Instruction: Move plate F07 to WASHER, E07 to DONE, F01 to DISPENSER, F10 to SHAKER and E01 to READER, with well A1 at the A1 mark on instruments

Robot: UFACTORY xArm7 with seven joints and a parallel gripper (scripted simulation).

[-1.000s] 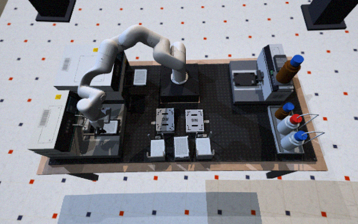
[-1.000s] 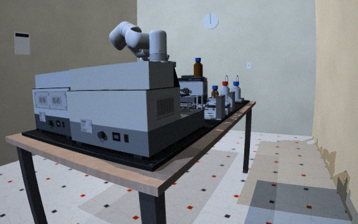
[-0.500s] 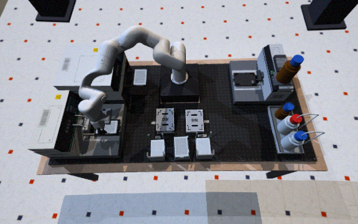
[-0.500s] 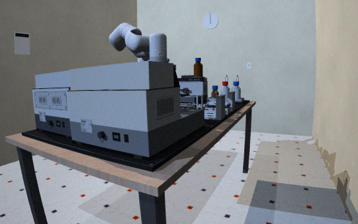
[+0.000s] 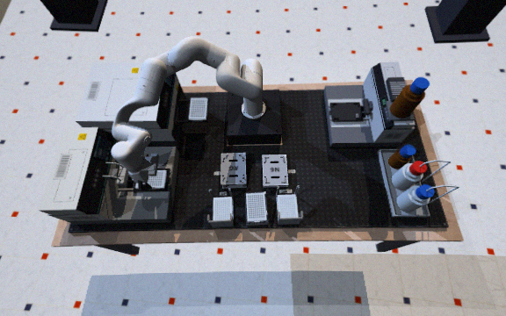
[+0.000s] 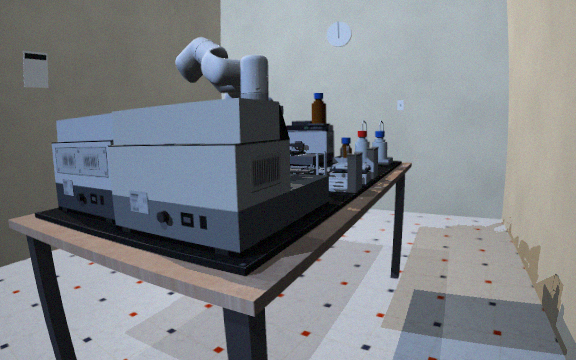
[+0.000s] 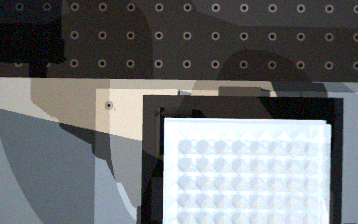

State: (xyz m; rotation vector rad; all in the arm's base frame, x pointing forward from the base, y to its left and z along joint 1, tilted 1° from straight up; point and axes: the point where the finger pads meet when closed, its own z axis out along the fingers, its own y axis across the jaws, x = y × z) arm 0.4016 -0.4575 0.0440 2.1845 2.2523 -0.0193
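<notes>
My gripper is now 20 mm above the white well plate. Also, from my hand: DONE label: 620 mm to the left, 130 mm below, 10 mm ahead; brown bottle: 1110 mm to the left, 300 mm behind, 160 mm above.
</notes>
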